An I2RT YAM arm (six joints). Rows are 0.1 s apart.
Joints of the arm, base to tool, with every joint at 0 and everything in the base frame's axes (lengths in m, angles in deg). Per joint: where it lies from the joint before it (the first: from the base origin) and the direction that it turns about. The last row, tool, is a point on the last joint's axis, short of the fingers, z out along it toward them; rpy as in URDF.
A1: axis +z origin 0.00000 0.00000 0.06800
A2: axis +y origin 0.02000 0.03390 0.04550
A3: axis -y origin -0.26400 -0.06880 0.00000
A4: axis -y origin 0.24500 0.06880 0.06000
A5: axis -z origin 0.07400 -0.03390 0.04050
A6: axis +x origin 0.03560 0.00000 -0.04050
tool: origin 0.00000 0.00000 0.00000 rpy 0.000 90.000 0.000
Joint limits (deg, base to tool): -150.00..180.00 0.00..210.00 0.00..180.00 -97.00..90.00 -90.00..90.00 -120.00..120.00
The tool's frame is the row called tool.
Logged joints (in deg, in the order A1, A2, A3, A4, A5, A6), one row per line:
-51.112 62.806 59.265 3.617 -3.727 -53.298
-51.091 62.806 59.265 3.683 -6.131 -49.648
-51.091 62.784 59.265 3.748 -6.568 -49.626
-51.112 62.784 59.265 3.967 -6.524 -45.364
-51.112 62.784 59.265 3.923 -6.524 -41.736
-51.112 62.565 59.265 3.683 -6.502 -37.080
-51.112 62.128 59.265 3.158 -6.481 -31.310
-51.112 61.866 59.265 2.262 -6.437 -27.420
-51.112 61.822 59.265 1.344 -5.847 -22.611
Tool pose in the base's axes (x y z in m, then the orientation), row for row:
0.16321 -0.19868 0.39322 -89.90 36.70 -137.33
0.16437 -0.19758 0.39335 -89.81 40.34 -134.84
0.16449 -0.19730 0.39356 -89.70 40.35 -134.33
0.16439 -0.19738 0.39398 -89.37 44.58 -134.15
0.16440 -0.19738 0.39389 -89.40 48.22 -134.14
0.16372 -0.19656 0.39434 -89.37 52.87 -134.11
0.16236 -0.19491 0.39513 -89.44 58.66 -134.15
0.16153 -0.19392 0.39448 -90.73 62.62 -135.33
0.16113 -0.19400 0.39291 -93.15 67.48 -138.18
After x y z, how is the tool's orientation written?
As angles about the fixed x, y, z axes (roll, pitch, yaw), in degrees.
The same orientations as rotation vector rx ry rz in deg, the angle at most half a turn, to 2 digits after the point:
-5.16 99.90 -77.12
-4.05 98.63 -72.75
-4.41 98.44 -72.46
-0.70 97.51 -69.50
2.38 96.87 -66.78
6.27 95.93 -63.32
11.03 94.66 -58.95
14.35 94.28 -55.77
18.89 93.77 -52.21

